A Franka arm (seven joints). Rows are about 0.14 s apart.
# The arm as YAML. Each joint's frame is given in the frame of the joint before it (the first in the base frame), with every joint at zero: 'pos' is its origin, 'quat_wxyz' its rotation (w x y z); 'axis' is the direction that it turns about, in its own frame. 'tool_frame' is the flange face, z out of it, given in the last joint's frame.
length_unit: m
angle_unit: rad
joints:
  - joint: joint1
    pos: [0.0, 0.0, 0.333]
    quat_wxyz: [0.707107, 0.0, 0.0, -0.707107]
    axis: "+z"
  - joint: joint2
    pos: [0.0, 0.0, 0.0]
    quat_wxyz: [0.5, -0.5, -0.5, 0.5]
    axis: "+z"
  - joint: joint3
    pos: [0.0, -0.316, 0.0]
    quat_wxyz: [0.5, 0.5, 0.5, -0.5]
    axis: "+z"
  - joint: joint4
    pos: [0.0, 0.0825, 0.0]
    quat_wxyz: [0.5, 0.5, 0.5, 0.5]
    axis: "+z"
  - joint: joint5
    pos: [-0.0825, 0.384, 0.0]
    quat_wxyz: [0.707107, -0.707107, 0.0, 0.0]
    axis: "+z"
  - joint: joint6
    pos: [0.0, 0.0, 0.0]
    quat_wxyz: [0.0, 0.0, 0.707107, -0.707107]
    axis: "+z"
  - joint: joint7
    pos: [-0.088, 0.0, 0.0]
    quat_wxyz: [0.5, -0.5, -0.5, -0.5]
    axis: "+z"
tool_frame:
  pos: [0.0, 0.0, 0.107]
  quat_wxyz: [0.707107, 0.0, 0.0, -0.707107]
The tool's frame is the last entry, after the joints.
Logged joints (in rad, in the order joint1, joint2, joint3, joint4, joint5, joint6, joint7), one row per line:
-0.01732, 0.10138, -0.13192, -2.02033, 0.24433, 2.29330, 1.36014
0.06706, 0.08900, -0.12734, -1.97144, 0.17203, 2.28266, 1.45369
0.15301, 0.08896, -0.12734, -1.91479, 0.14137, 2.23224, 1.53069
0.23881, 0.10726, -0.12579, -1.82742, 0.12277, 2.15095, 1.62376
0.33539, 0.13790, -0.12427, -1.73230, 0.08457, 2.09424, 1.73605
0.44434, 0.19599, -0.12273, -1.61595, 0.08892, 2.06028, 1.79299
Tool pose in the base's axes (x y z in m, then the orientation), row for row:
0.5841, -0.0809, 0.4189, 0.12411, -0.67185, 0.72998, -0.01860
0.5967, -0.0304, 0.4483, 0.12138, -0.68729, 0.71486, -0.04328
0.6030, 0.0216, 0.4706, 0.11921, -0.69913, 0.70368, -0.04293
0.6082, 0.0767, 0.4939, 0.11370, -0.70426, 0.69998, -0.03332
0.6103, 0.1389, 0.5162, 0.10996, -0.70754, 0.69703, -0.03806
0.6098, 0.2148, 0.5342, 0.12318, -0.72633, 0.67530, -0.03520
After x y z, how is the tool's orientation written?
As a quaternion, w x y z.
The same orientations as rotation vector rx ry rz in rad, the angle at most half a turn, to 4 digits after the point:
-1.9586, 2.1281, -0.0542
-2.0068, 2.0873, -0.1264
-2.0439, 2.0572, -0.1255
-2.0654, 2.0529, -0.0977
-2.0795, 2.0486, -0.1119
-2.1186, 1.9697, -0.1027

